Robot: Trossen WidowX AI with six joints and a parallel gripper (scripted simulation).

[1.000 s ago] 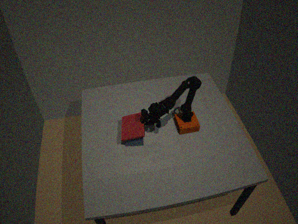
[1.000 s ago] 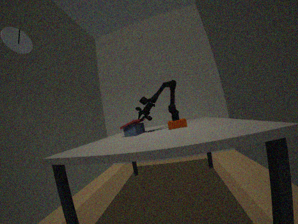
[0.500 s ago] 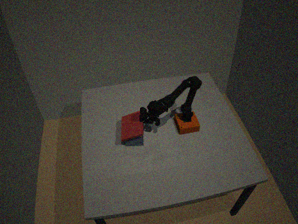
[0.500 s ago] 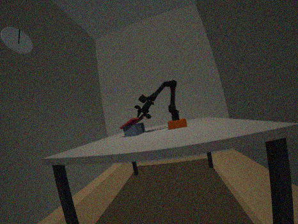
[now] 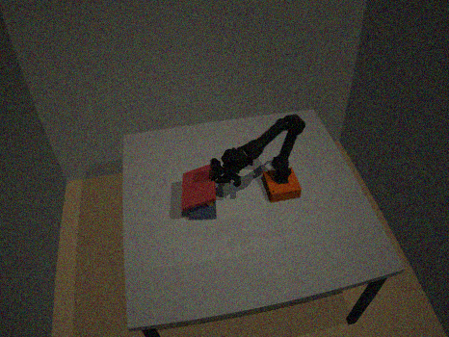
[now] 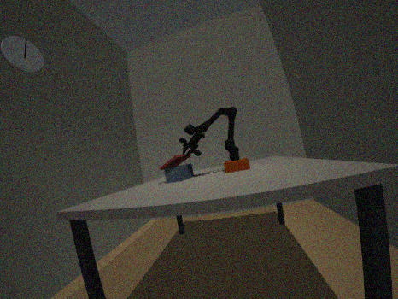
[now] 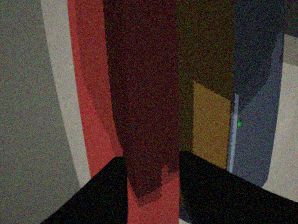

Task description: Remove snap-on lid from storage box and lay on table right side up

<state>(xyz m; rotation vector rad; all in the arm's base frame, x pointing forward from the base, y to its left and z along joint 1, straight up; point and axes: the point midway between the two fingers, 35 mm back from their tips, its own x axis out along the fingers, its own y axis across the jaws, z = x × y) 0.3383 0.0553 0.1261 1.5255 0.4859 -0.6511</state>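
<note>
The lid lies 70 mm ahead of my gripper tip, 10 mm to the right of it and 30 mm below it. From my gripper tip the other things lie so: storage box (60 mm ahead, 120 mm below).
</note>
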